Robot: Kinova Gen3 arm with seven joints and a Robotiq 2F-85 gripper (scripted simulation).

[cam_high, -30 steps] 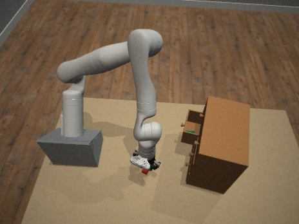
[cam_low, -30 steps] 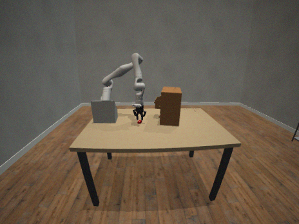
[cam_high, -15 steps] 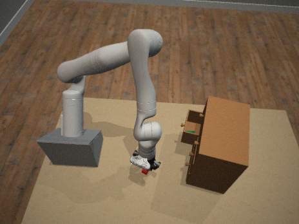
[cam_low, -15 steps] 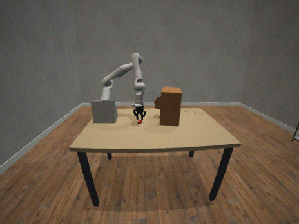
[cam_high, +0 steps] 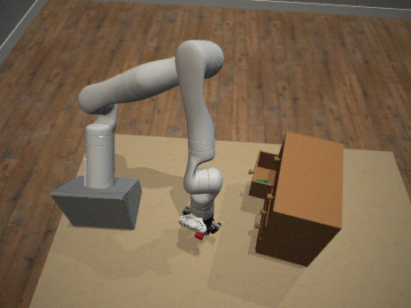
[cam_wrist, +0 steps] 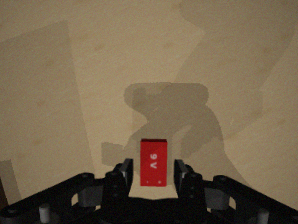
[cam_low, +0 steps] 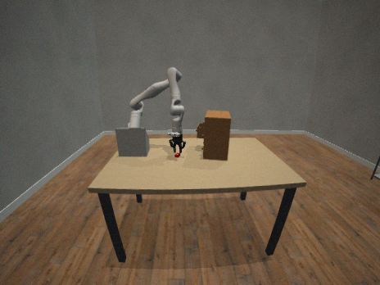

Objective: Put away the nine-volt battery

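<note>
The red nine-volt battery lies 1 cm to the left of my hand and 3 cm below it. Round my hand: green nine-volt battery 20 cm ahead, 16 cm to the left, 8 cm above.
</note>
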